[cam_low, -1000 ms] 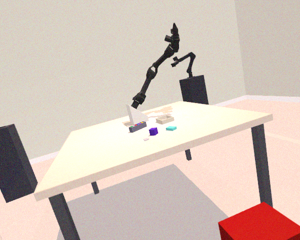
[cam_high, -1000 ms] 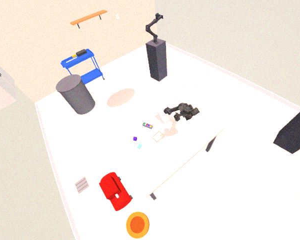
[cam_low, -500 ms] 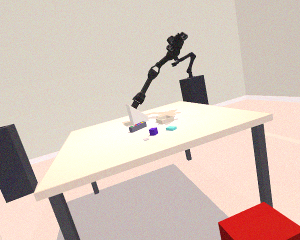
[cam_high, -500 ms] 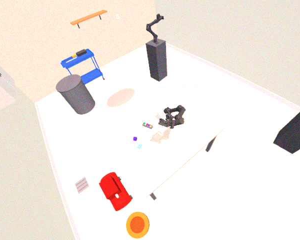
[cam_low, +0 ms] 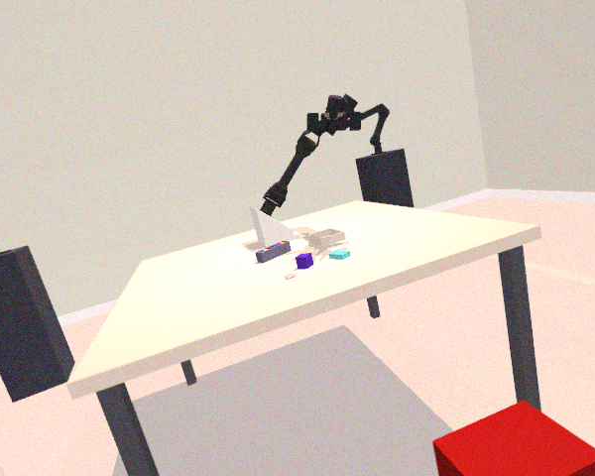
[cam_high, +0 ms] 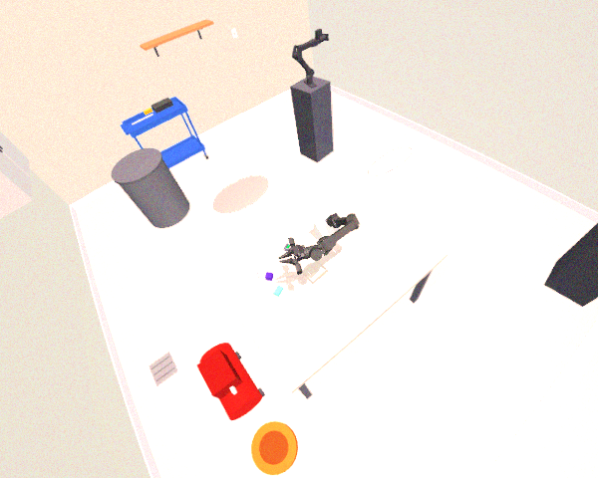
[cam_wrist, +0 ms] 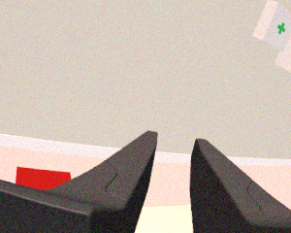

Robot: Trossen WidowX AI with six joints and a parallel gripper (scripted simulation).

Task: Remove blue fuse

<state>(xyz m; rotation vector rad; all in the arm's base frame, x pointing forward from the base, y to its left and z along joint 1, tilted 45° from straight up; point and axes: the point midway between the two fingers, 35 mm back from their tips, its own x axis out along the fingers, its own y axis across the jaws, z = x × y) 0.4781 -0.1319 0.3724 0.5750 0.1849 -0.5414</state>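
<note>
Right now my gripper tip is 25 cm past the blue fuse, 22 cm to the left of it and 41 cm above it. From my gripper tip the other things lie so: yellow fuse: 27 cm behind, 18 cm to the right, 41 cm below; purple fuse: 26 cm behind, 20 cm to the right, 41 cm below; beige tray: 22 cm behind, 1 cm to the right, 43 cm below.
</note>
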